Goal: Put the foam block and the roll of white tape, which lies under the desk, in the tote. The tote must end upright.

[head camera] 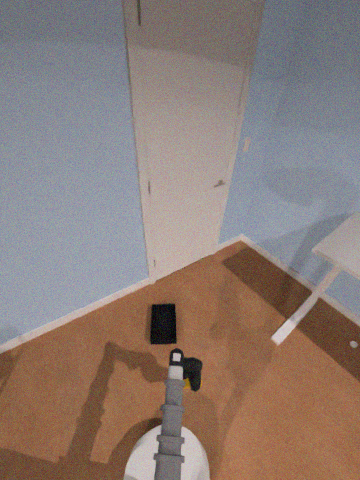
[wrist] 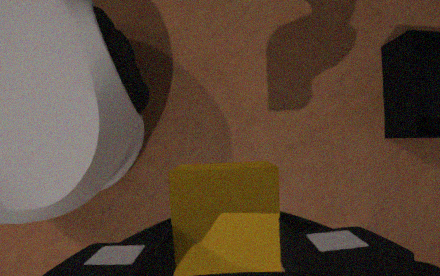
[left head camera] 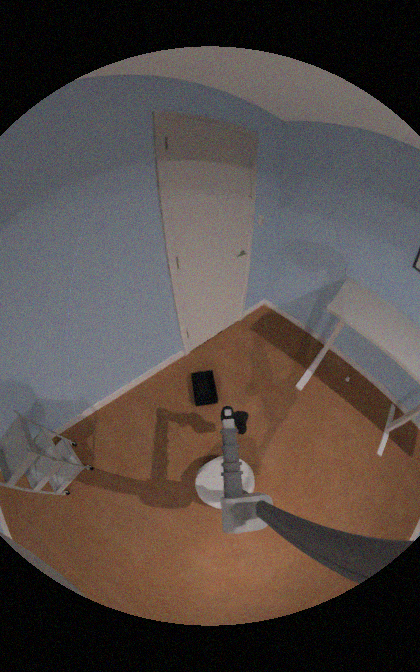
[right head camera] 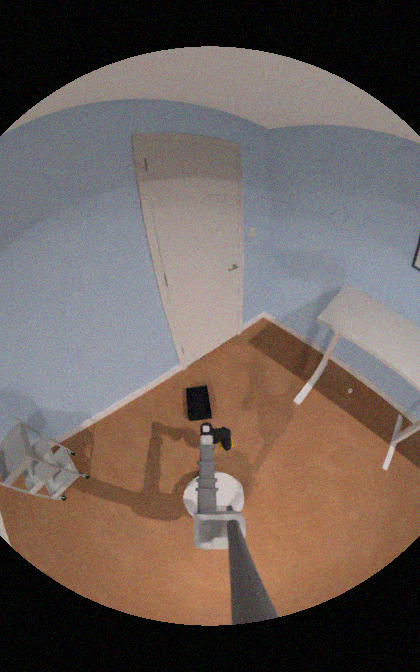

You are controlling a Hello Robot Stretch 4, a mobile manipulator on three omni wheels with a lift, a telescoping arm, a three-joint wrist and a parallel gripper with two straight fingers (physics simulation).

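Places are measured from the robot's base along level axes (x back, y left, z down), in metres.
Pixels of known places: gripper, fingertip midpoint: (wrist: 226,233).
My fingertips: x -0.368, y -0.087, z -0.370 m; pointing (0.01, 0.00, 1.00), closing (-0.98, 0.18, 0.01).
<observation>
For each thing: its top centre in the pictures, then the offset to it from my fingertips. Level surfaces: height alone.
- yellow foam block, top centre: (wrist: 226,249) (head camera: 192,378) dz -0.018, dx -0.001, dy -0.003 m
- black tote, top centre: (head camera: 163,320) dz +0.298, dx -0.470, dy +0.218 m
- small white tape roll, top centre: (head camera: 354,343) dz +0.374, dx -0.397, dy -1.396 m
- white desk, surface height: dz -0.552 m
The yellow foam block (head camera: 187,383) (right head camera: 232,444) (wrist: 225,195) is between the fingers of my gripper (head camera: 193,375) (left head camera: 241,422) (right head camera: 224,438) (wrist: 226,233), which is shut on it, above the floor. The black tote (head camera: 163,324) (left head camera: 204,388) (right head camera: 198,403) (wrist: 412,85) stands on the floor beyond the gripper, near the door; it looks upright, but its inside is too dark to make out. The tote's side shows at the right edge of the wrist view. The small white tape roll (head camera: 353,344) (left head camera: 347,379) (right head camera: 350,390) lies on the floor under the desk.
The white desk (head camera: 345,245) (left head camera: 380,325) (right head camera: 370,330) stands along the right wall, its near leg's foot (head camera: 285,334) reaching out on the floor. A grey shelf cart (left head camera: 17,450) (right head camera: 15,452) stands at the left wall. A closed door (head camera: 185,150) is behind the tote.
</observation>
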